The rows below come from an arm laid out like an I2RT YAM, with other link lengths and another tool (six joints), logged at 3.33 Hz.
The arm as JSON. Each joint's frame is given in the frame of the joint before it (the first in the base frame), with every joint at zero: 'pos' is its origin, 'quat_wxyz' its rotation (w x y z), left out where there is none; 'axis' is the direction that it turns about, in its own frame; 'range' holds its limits. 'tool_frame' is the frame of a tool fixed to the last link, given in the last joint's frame.
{
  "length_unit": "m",
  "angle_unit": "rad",
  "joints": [
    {
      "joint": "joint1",
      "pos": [
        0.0,
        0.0,
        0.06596
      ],
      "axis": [
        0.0,
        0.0,
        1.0
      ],
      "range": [
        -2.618,
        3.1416
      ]
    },
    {
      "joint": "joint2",
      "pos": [
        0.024,
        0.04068,
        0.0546
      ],
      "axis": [
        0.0,
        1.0,
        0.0
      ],
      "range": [
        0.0,
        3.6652
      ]
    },
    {
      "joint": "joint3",
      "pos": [
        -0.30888,
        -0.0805,
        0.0
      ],
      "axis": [
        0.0,
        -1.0,
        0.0
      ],
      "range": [
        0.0,
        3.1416
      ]
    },
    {
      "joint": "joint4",
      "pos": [
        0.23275,
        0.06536,
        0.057
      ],
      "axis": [
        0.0,
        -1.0,
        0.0
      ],
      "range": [
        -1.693,
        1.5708
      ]
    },
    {
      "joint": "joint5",
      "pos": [
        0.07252,
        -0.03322,
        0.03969
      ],
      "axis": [
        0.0,
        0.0,
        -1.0
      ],
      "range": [
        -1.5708,
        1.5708
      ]
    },
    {
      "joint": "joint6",
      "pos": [
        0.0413,
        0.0,
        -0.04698
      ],
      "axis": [
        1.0,
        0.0,
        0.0
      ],
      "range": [
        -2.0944,
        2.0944
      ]
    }
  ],
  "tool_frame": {
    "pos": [
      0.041,
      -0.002,
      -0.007
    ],
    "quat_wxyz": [
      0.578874,
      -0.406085,
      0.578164,
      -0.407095
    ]
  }
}
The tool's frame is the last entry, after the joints.
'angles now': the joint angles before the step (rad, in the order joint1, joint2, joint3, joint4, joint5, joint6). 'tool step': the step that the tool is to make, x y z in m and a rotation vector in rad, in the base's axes. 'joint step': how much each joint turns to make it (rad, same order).
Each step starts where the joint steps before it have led.
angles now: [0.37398 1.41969 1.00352 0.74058 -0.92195 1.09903]
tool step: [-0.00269 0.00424 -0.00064 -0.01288 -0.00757 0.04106]
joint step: [0.01053 0.00575 0.00696 -0.00485 -0.03364 -0.00732]
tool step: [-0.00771 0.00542 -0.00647 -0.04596 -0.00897 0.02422]
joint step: [0.02327 -0.01657 -0.00334 -0.08553 -0.01380 -0.07656]
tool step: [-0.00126 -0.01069 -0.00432 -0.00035 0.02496 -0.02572]
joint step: [-0.02955 -0.02199 -0.03125 0.00049 -0.00148 0.01749]
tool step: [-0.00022 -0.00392 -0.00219 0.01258 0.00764 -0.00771]
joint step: [-0.01153 -0.00366 -0.02189 0.03761 -0.00012 0.02656]
